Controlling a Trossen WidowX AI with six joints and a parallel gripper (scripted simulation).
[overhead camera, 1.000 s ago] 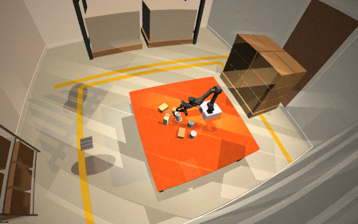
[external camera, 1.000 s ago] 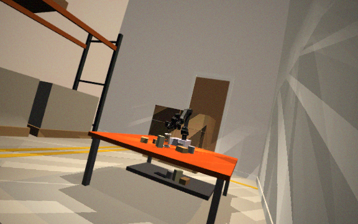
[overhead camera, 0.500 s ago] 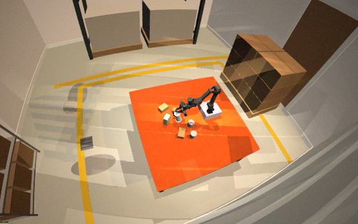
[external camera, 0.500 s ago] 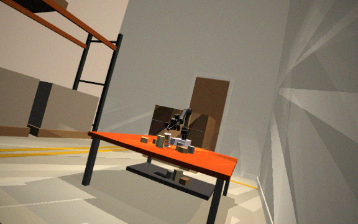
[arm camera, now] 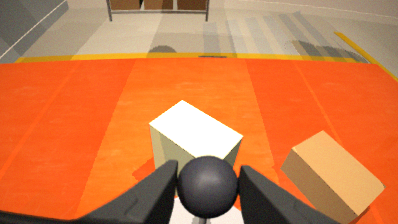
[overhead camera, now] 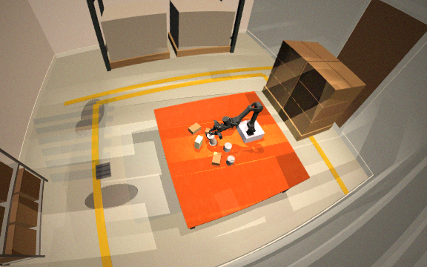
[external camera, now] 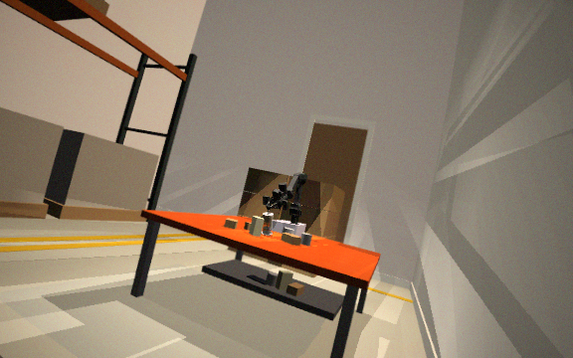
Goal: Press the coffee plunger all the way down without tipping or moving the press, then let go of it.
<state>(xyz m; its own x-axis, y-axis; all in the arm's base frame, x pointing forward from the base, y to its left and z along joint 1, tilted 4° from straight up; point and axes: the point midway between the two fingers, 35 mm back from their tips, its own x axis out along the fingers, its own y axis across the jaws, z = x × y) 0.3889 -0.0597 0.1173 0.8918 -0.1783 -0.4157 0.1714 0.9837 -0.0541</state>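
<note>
Now: gripper tip 2 cm past the coffee press, 1 cm to the left of it and 9 cm above it.
</note>
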